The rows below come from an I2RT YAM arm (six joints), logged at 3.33 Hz.
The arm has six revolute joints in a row. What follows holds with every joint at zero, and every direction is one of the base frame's. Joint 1 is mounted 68 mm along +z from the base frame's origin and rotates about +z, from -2.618 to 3.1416 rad. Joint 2 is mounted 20 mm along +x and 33.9 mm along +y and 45.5 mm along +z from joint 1 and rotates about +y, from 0 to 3.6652 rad. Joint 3 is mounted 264 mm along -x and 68.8 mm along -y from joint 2 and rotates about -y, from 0 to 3.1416 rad. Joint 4 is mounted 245 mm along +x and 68.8 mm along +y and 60 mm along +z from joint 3 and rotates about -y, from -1.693 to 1.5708 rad. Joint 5 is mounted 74 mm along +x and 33.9 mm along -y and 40.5 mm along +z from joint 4 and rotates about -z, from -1.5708 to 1.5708 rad. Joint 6 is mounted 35.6 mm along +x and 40.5 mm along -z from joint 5 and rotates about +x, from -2.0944 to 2.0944 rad. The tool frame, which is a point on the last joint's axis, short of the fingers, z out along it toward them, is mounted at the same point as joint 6; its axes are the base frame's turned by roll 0, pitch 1.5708 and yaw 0 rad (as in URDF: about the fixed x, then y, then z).
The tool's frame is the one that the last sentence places.
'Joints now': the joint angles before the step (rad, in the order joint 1, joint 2, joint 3, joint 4, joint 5, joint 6). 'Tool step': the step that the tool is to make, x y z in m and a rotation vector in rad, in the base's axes. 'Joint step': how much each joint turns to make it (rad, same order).
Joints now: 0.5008, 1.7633, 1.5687, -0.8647, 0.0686, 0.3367
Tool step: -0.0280, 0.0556, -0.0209, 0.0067, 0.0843, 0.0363
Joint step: 0.1642, 0.0547, -0.0005, -0.0219, 0.0119, 0.1379
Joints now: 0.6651, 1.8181, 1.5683, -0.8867, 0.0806, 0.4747
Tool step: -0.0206, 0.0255, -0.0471, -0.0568, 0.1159, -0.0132
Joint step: 0.0860, 0.0687, -0.0779, 0.0128, 0.0055, 0.1044
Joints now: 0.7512, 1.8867, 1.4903, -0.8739, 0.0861, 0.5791
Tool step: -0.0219, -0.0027, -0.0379, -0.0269, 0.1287, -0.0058
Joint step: 0.0297, 0.0088, -0.1297, 0.0242, -0.0592, 0.0513
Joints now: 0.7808, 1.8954, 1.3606, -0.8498, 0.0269, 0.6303
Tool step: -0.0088, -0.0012, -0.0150, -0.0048, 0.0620, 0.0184
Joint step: 0.0108, 0.0099, -0.0457, 0.0084, -0.0412, -0.0009
